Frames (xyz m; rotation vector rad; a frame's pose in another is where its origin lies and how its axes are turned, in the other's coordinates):
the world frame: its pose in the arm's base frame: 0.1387 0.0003 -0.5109 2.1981 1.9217 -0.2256
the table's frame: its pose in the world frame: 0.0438 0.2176 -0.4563 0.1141 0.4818 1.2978
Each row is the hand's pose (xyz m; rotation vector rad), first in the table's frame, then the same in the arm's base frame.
Working: the table's frame: its pose in the arm's base frame: 0.3490 0.1330 -0.0686 -2.9916 -0.2264 -0.4130

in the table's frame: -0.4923 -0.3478 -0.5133 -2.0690 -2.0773 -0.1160
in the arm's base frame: -0.3096 0.3421 0.3178 0.5141 -0.0201 -1.3708
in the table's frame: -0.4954 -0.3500 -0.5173 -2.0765 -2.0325 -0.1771
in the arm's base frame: -0.3140 0.3433 0.3209 0.5315 0.0239 -1.3364
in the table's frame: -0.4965 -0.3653 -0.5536 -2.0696 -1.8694 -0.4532
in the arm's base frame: -0.3270 0.3534 0.3567 0.5916 0.2304 -1.2125
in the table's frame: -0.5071 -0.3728 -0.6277 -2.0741 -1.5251 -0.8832
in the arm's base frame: -0.3576 0.3496 0.4254 0.6387 0.5521 -0.9381
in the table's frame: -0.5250 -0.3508 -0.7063 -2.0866 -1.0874 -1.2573
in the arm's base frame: -0.3915 0.3153 0.4936 0.6245 0.8241 -0.5862
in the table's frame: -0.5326 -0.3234 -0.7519 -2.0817 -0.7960 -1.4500
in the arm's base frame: -0.4061 0.2813 0.5326 0.5914 0.9611 -0.3553
